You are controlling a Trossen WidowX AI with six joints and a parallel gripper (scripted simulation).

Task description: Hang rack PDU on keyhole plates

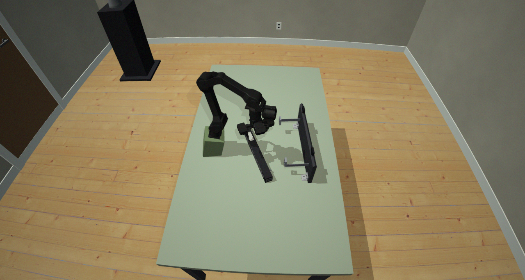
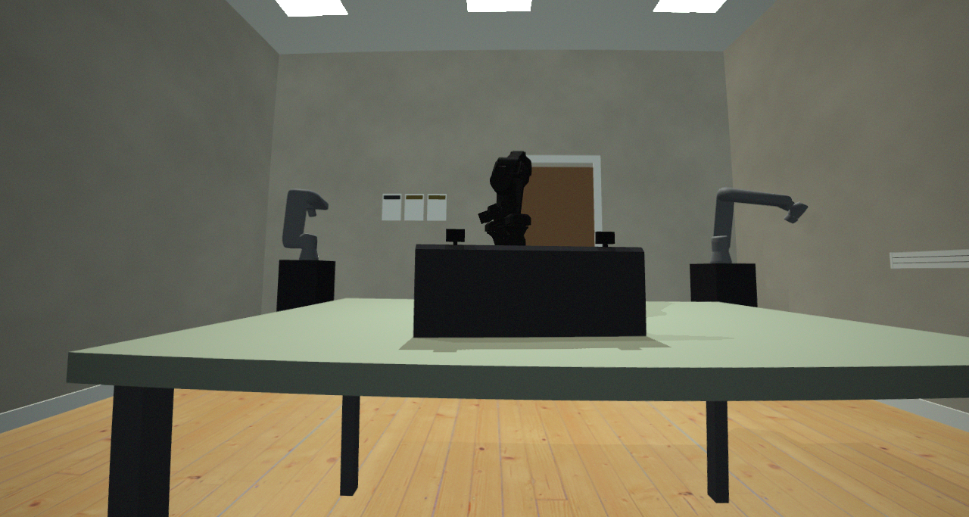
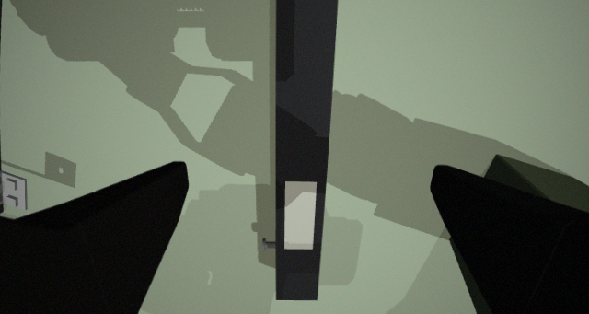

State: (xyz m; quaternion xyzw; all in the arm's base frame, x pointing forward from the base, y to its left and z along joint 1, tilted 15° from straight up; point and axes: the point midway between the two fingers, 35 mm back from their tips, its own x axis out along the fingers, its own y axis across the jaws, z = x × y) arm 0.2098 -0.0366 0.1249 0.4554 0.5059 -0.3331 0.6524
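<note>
Right now the rack PDU is 17 cm below my hand, 1 cm to the right of it and 1 cm ahead of it. The rest, counted from my hand: black panel 28 cm ahead, 12 cm below, 3 cm to the left.
</note>
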